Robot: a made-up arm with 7 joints. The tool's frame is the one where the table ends. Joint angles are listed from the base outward.
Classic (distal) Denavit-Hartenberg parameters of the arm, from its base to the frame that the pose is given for. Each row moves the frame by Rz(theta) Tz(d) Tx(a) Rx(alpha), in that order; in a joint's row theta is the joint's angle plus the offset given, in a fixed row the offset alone. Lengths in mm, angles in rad.
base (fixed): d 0; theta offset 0; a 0; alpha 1.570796
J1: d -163; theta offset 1.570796; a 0; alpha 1.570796
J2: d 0; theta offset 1.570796; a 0; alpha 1.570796
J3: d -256; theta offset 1.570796; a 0; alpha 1.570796
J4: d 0; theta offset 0; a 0; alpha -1.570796
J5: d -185; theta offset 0; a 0; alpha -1.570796
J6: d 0; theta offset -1.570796; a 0; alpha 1.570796
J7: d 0; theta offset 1.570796; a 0; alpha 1.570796
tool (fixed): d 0; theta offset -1.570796; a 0; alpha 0
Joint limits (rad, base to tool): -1.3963..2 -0.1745..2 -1.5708..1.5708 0..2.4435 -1.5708..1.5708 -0.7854..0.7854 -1.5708..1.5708
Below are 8 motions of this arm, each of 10 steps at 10 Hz.
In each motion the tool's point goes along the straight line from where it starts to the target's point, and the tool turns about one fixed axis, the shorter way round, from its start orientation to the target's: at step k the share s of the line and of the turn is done. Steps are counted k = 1, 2, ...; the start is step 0. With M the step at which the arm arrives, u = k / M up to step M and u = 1 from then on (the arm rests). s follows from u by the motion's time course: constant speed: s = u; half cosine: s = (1 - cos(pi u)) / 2; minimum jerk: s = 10 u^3 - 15 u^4 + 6 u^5.
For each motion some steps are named. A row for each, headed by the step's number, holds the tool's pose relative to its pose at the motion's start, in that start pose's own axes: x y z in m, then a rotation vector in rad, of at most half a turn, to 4 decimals.
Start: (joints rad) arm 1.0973 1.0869 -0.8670 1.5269 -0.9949 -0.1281 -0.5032
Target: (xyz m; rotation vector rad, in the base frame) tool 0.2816 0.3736 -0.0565 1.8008 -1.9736 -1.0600
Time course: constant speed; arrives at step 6
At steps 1, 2, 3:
1: 0.0007 -0.0076 0.0079 0.0063 0.0632 0.0526
2: 0.0013 -0.0151 0.0159 0.0125 0.1264 0.1052
3: 0.0020 -0.0227 0.0238 0.0188 0.1895 0.1578

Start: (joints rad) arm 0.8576 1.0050 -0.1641 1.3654 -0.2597 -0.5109 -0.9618
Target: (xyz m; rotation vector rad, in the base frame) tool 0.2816 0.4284 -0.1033 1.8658 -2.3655 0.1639
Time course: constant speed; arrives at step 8
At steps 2, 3, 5, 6, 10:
2: -0.0097 0.0008 0.0301 -0.0142 0.0443 -0.0706
3: -0.0146 0.0012 0.0451 -0.0213 0.0665 -0.1059
5: -0.0243 0.0020 0.0752 -0.0356 0.1108 -0.1765
6: -0.0292 0.0024 0.0902 -0.0427 0.1329 -0.2118
10: -0.0389 0.0031 0.1203 -0.0569 0.1773 -0.2824

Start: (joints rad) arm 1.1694 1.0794 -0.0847 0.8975 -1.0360 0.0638 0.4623
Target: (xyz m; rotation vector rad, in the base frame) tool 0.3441 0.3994 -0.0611 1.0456 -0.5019 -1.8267
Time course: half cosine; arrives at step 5
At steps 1, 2, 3, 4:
1: 0.0132 -0.0122 -0.0008 -0.0510 -0.0780 -0.0653
2: 0.0477 -0.0443 -0.0028 -0.1844 -0.2824 -0.2362
3: 0.0903 -0.0838 -0.0053 -0.3493 -0.5349 -0.4475
4: 0.1248 -0.1159 -0.0073 -0.4827 -0.7393 -0.6185

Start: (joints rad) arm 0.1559 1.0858 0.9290 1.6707 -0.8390 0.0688 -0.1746
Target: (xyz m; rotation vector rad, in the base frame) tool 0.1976 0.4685 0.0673 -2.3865 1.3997 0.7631
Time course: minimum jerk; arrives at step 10
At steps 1, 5, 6, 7, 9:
1: 0.0003 -0.0006 -0.0005 0.0034 -0.0054 0.0000
5: 0.0172 -0.0351 -0.0315 0.1993 -0.3170 0.0019
6: 0.0234 -0.0479 -0.0431 0.2721 -0.4328 0.0026
7: 0.0287 -0.0587 -0.0528 0.3336 -0.5306 0.0032
9: 0.0340 -0.0695 -0.0626 0.3952 -0.6286 0.0038

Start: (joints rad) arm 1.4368 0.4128 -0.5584 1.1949 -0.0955 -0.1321 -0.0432
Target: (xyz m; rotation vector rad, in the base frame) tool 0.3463 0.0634 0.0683 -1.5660 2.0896 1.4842
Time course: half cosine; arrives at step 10
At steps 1, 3, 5, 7, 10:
1: 0.0019 -0.0030 -0.0006 -0.0071 -0.0105 -0.0213
3: 0.0162 -0.0257 -0.0051 -0.0602 -0.0888 -0.1793
5: 0.0394 -0.0623 -0.0124 -0.1460 -0.2153 -0.4349
7: 0.0625 -0.0989 -0.0198 -0.2318 -0.3419 -0.6905
10: 0.0788 -0.1246 -0.0249 -0.2919 -0.4307 -0.8697

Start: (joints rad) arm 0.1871 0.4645 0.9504 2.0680 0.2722 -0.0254 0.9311
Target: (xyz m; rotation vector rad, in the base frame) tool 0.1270 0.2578 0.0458 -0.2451 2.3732 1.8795
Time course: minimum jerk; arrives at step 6
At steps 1, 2, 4, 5, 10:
1: 0.0039 0.0000 -0.0038 -0.0197 -0.0342 -0.0116
2: 0.0231 0.0000 -0.0227 -0.1167 -0.2025 -0.0687
4: 0.0870 -0.0002 -0.0854 -0.4393 -0.7624 -0.2588
5: 0.1062 -0.0002 -0.1042 -0.5362 -0.9307 -0.3159
10: 0.1101 -0.0002 -0.1081 -0.5560 -0.9650 -0.3275

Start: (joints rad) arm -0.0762 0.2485 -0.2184 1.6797 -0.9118 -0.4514 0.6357
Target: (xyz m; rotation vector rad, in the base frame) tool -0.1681 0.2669 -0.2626 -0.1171 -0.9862 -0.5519
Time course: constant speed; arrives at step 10
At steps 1, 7, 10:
1: 0.0137 -0.0196 0.0241 0.0250 0.0420 0.1170
7: 0.0960 -0.1374 0.1687 0.1752 0.2937 0.8187
10: 0.1372 -0.1963 0.2411 0.2502 0.4196 1.1695

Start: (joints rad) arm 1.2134 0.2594 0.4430 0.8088 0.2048 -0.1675 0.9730
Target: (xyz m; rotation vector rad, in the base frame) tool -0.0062 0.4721 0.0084 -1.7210 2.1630 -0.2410
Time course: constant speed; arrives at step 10
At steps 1, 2, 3, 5, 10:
1: 0.0309 -0.0015 0.0274 0.0917 -0.0856 -0.1631
2: 0.0618 -0.0030 0.0548 0.1834 -0.1712 -0.3262
3: 0.0926 -0.0045 0.0821 0.2751 -0.2568 -0.4893
5: 0.1544 -0.0076 0.1369 0.4585 -0.4281 -0.8155
10: 0.3088 -0.0151 0.2738 0.9169 -0.8561 -1.6309

